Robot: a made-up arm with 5 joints.
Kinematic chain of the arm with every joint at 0, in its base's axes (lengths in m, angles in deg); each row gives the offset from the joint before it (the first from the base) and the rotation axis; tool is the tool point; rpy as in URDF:
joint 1: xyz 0.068 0 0.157 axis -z
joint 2: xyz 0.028 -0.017 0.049 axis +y
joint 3: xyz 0.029 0 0.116 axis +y
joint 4: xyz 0.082 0 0.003 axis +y
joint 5: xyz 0.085 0.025 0 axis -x
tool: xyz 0 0 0 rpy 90 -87.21 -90
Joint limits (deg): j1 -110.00..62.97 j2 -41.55..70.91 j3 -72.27..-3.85 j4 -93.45..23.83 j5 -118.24..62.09
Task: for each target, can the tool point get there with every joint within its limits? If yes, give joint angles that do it. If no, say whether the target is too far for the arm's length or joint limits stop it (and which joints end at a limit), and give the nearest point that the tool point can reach.
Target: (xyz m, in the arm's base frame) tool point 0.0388 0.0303 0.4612
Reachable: yes | joints 35.16 -31.58 -39.29 -61.52 -79.48
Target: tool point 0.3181 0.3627 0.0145
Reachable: no: too far | nearest point 0.2297 0.2345 0.1218 | short by 0.189 m
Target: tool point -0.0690 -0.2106 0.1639
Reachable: no: joint limits stop it (at a limit: joint 2, joint 3, joint 4) | nearest point -0.0077 -0.1164 0.3469 | short by 0.215 m
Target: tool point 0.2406 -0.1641 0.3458
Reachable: yes | joints 45.48 9.15 -25.08 12.93 27.23
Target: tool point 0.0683 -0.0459 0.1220
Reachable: no: joint limits stop it (at a limit: joint 1, joint 2, joint 3, joint 4) | nearest point 0.1572 -0.1572 0.0572 | short by 0.156 m
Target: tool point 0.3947 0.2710 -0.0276
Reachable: no: too far | nearest point 0.2778 0.1740 0.1061 | short by 0.202 m
